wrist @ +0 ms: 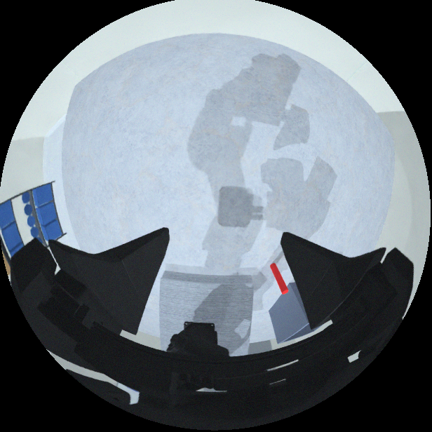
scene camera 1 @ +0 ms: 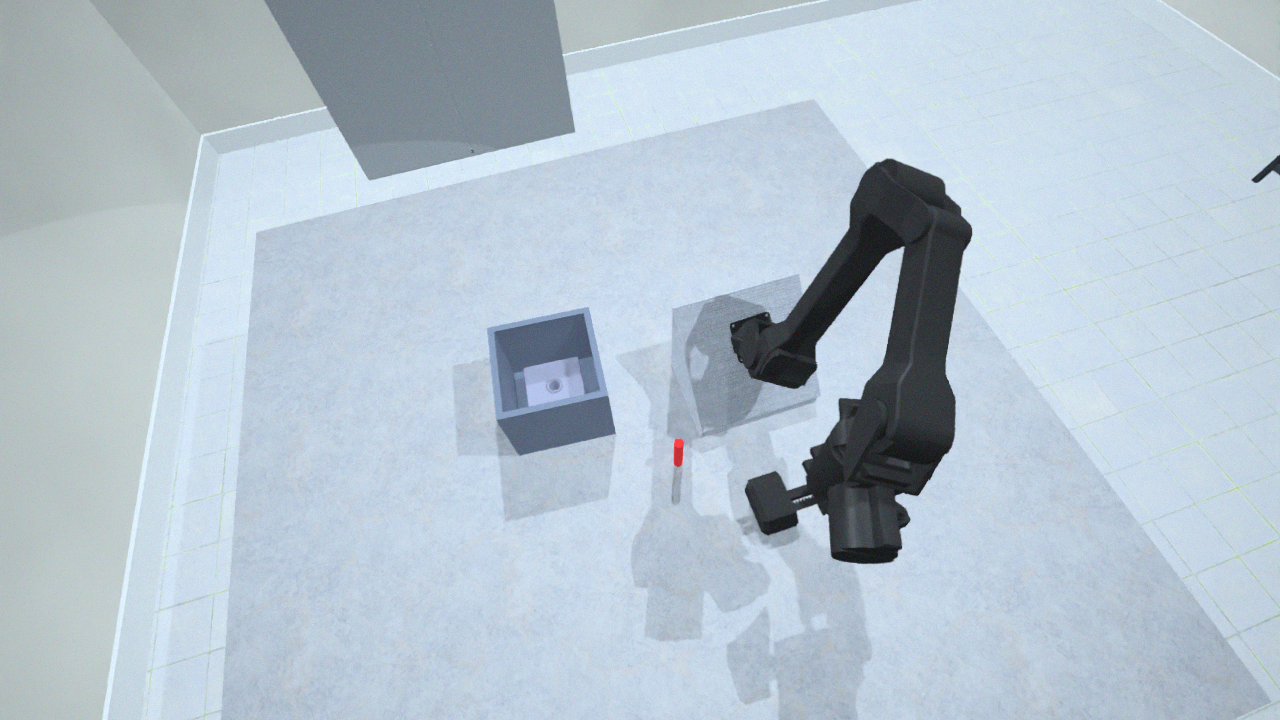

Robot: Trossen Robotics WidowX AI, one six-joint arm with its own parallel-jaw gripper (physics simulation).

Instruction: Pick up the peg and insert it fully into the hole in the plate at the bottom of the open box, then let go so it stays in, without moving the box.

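Frame: origin at the arm's base, x ahead, y left, z up, level; centimetres.
Seen in the pictures: gripper, between the fingertips: (scene camera 1: 813, 504); arm's base, origin of its link: (scene camera 1: 753, 337).
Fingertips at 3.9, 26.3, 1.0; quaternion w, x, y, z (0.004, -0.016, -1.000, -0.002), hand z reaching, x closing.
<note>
Pixels of each thing's middle, then the offset from my fingertips to it, as dx, dy, dz. "pt": a spot on its surface instead. Level surfaces: height alone.
- red peg, middle of its body: (scene camera 1: 678, 453) +12.4, -15.4, -8.6
- open blue-grey box, middle of its body: (scene camera 1: 553, 382) +27.3, -32.1, -5.7
- pale plate, middle of its body: (scene camera 1: 557, 392) +27.3, -32.1, -9.2
- round hole, a spot on its surface: (scene camera 1: 554, 385) pt +27.4, -33.0, -8.4
- grey surface, height of its surface: dz -12.6
The red peg (scene camera 1: 678, 452) (wrist: 279, 278) stands upright on the grey surface, between the box and the arm in the scene view. The open blue-grey box (scene camera 1: 556, 426) (wrist: 289, 314) stands to its left and behind it there. The pale plate (scene camera 1: 538, 371) with a round hole (scene camera 1: 554, 385) lies at the box's bottom. My gripper (wrist: 227, 236) is open and empty, above the surface to the right of the peg in the scene view. One finger (scene camera 1: 771, 503) shows there; the arm hides the other. In the wrist view the peg shows beside the right finger; that finger hides part of the box.
A grey textured square plate (scene camera 1: 787, 293) (wrist: 172, 305) lies under the arm's base, right of the box. A tall grey cabinet (scene camera 1: 456, 71) stands behind the grey surface (scene camera 1: 358, 313) (wrist: 125, 140). A rack with blue panels (wrist: 49, 212) shows at the wrist view's left edge.
</note>
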